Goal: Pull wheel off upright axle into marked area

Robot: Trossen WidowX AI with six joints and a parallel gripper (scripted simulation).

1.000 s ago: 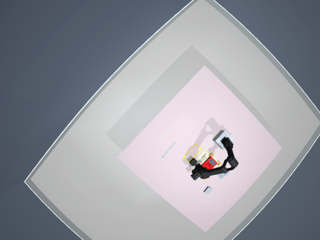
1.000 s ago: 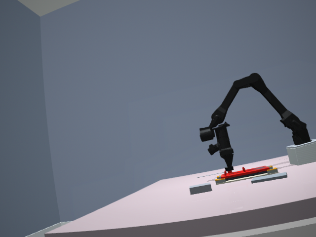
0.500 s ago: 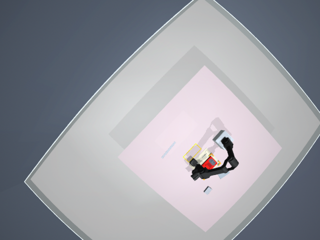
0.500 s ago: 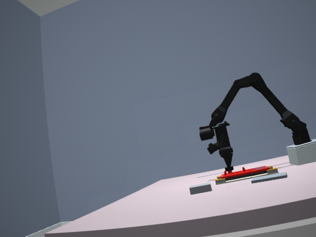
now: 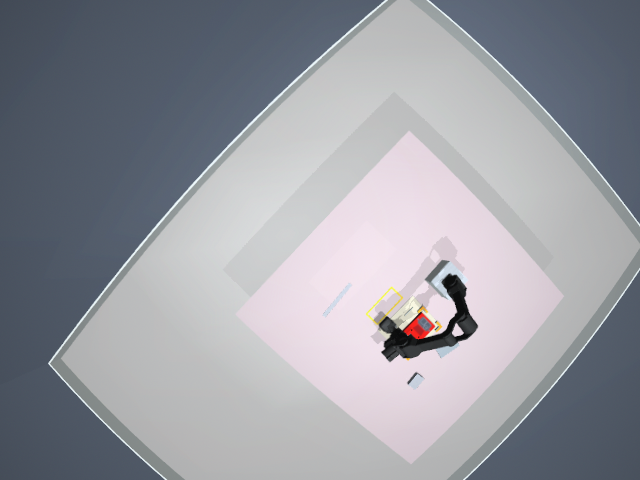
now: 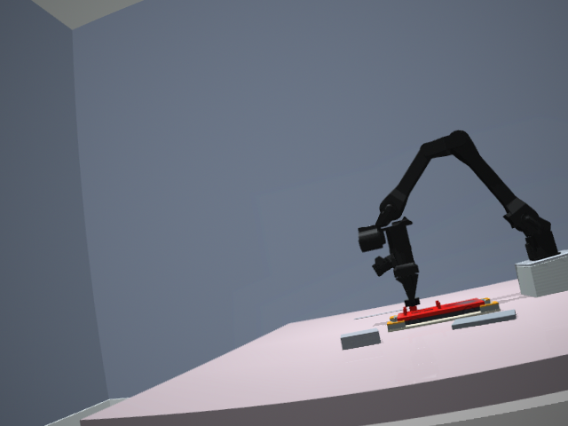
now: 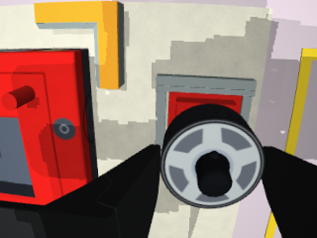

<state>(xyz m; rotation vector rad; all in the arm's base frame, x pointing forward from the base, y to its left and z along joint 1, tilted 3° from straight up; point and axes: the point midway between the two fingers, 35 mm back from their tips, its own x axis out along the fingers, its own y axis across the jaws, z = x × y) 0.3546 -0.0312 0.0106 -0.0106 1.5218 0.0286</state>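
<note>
Now: gripper tip right at the wheel. The rest, counted from my gripper tip: thin grey strip: 9 cm ahead, 29 cm to the right, 4 cm below; upright axle: 1 cm below.
</note>
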